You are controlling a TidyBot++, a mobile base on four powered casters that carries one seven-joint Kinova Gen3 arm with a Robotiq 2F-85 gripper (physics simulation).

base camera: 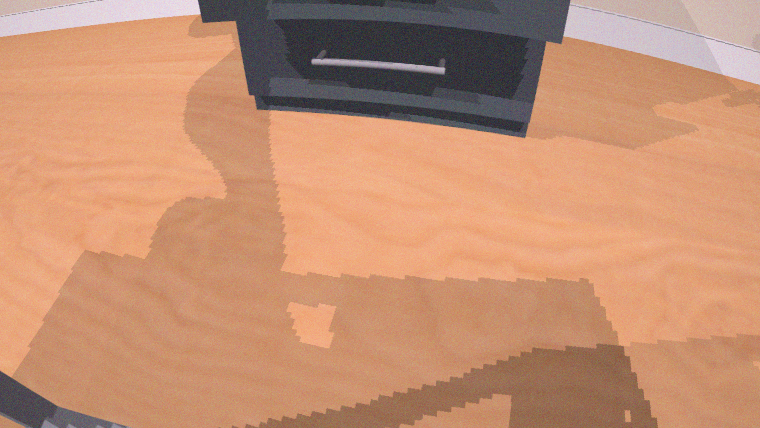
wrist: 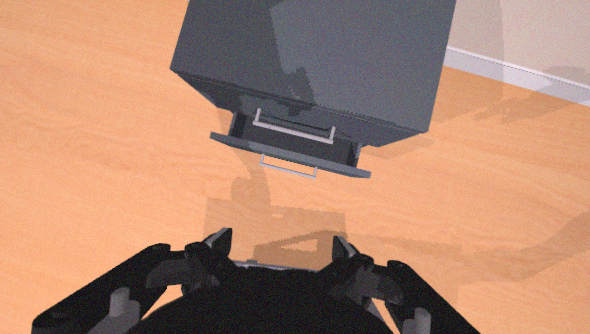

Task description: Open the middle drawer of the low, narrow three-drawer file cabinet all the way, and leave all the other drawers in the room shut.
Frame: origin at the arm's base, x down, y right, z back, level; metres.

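Seen in the pictures: gripper, fingertip midpoint: (wrist: 282,243).
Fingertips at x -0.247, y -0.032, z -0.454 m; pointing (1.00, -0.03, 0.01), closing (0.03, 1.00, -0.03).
A point is followed by its place in that frame.
The low dark grey file cabinet (base camera: 531,79) @[x 0.288, y 0.158, z -0.602 m] (wrist: 350,55) @[x -0.124, y 0.037, z -0.709 m] stands near the wall. Its middle drawer (base camera: 558,23) @[x 0.179, y 0.149, z -0.523 m] (wrist: 240,143) @[x 0.049, y -0.176, z -0.573 m] sticks out from the body, and its inside shows in the wrist view. The drawer's thin bar handle (wrist: 288,169) @[x 0.121, y -0.052, z -0.523 m] is on the outer face. The top drawer's handle (wrist: 294,132) @[x -0.034, y -0.041, z -0.597 m] sits closer to the body, over the open drawer, and that drawer looks shut. In the base view the bottom drawer's handle (base camera: 377,65) @[x 0.279, y -0.043, z -0.594 m] shows on a face set back inside the frame. My gripper (wrist: 282,243) @[x -0.247, y -0.032, z -0.454 m] is open and empty, in front of the middle drawer's handle and apart from it.
A wall with a pale baseboard (base camera: 664,39) @[x 0.343, y 0.662, z -1.067 m] (wrist: 515,77) @[x 0.353, y 0.872, z -1.035 m] runs behind the cabinet. Shadows lie on the wooden floor (base camera: 425,212) @[x 0.396, y 0.020, z -0.457 m] (wrist: 100,150) @[x 0.397, y -0.933, z -0.517 m] in front of the cabinet. A dark grey part of the robot's base (base camera: 23,401) @[x 0.257, y -0.230, z -0.142 m] shows at the lower left of the base view.
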